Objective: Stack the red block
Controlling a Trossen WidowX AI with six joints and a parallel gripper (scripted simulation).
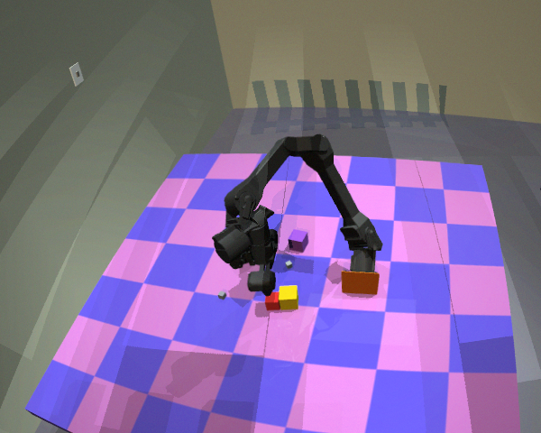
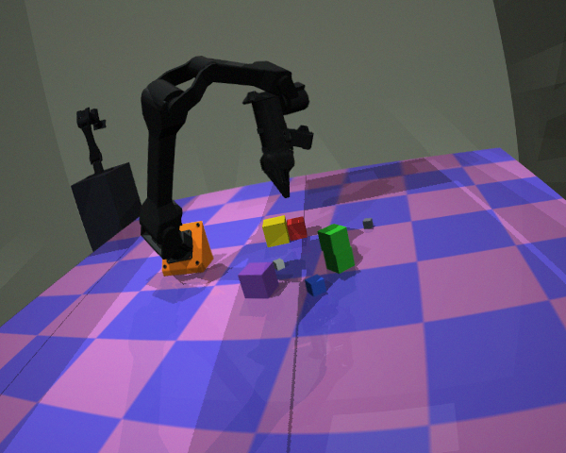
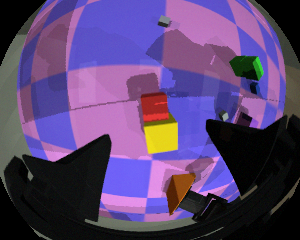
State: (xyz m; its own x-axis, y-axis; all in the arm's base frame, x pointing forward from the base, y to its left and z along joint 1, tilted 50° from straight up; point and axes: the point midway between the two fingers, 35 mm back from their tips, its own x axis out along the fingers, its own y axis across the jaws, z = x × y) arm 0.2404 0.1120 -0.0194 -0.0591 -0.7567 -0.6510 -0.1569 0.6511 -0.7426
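My gripper tip is now 80 mm above the red block. Also, from my gripper tip: yellow cube: 80 mm below, 40 mm behind, 10 mm to the right; purple cube: 240 mm to the right, 80 mm below, 30 mm behind; small blue cube: 260 mm to the right, 90 mm below, 70 mm ahead.
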